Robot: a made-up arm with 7 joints.
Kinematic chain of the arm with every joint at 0, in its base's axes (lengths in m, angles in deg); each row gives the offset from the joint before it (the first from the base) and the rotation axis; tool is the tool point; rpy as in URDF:
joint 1: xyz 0.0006 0.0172 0.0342 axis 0 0.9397 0.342
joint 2: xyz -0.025 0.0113 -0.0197 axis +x
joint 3: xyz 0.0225 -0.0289 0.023 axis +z
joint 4: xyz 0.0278 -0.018 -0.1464 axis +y
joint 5: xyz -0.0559 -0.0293 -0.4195 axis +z
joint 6: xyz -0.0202 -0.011 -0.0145 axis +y
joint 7: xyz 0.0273 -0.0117 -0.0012 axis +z
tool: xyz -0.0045 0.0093 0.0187 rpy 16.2 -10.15 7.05
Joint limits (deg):
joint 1: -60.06..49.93
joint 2: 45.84..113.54
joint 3: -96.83..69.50
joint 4: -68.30..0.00
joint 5: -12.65..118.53
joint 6: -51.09..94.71
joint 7: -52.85..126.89
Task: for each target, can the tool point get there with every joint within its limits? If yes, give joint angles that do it. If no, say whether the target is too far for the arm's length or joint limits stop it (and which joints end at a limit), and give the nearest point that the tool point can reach.
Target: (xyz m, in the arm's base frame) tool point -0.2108 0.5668 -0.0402
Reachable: yes | joints 36.54 86.81 -44.48 -6.07 55.18 70.40 39.43
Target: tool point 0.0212 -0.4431 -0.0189
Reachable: no: joint limits stop it (at a limit: joint 1, joint 2, joint 4, joint 5, joint 6, joint 7) | nearest point 0.4585 -0.1634 -0.1744 | short by 0.542 m
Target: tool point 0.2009 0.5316 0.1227
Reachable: yes | joints -43.99 98.71 -8.66 -14.63 100.61 -4.08 -31.79
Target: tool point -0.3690 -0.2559 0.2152
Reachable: no: joint limits stop it (at a limit: joint 1, joint 2, joint 3, joint 4, joint 6, joint 7) | nearest point -0.4446 -0.1281 -0.2412 | short by 0.480 m
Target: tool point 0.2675 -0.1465 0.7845
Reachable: no: too far | nearest point 0.1524 0.1711 0.5280 | short by 0.424 m
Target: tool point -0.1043 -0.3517 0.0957
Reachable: no: joint limits stop it (at a limit: joint 1, joint 2, joint 3, joint 4, joint 6, joint 7) | nearest point -0.4253 -0.1371 -0.2543 | short by 0.521 m
